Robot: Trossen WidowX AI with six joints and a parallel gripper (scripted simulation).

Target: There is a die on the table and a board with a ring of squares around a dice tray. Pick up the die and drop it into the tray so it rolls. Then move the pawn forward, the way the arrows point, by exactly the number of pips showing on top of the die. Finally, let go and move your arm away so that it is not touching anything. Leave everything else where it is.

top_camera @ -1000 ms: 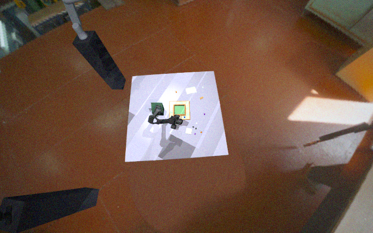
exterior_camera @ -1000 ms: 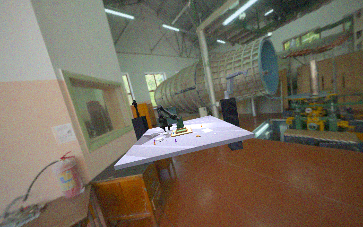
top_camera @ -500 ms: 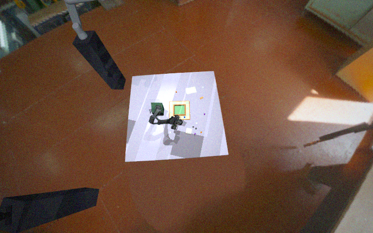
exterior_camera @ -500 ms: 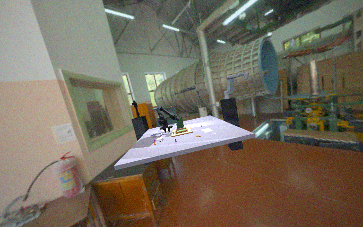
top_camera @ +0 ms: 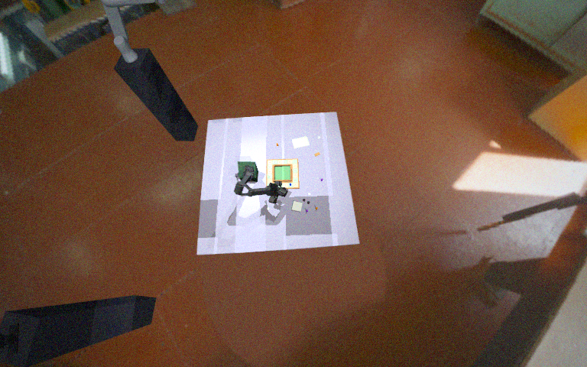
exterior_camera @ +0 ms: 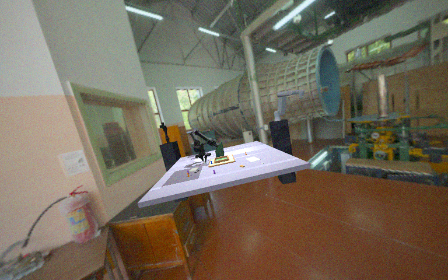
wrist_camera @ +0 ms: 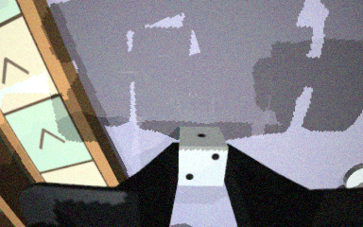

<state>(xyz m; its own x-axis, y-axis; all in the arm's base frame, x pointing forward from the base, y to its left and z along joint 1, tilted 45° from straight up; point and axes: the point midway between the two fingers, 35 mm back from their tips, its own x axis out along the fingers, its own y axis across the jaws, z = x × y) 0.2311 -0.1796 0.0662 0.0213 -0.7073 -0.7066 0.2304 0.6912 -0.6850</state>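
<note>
The blue pawn is 120 mm ahead of my gripper tip, 100 mm to the left of it and 20 mm above it. Round my gripper tip: white die right at my gripper tip.
</note>
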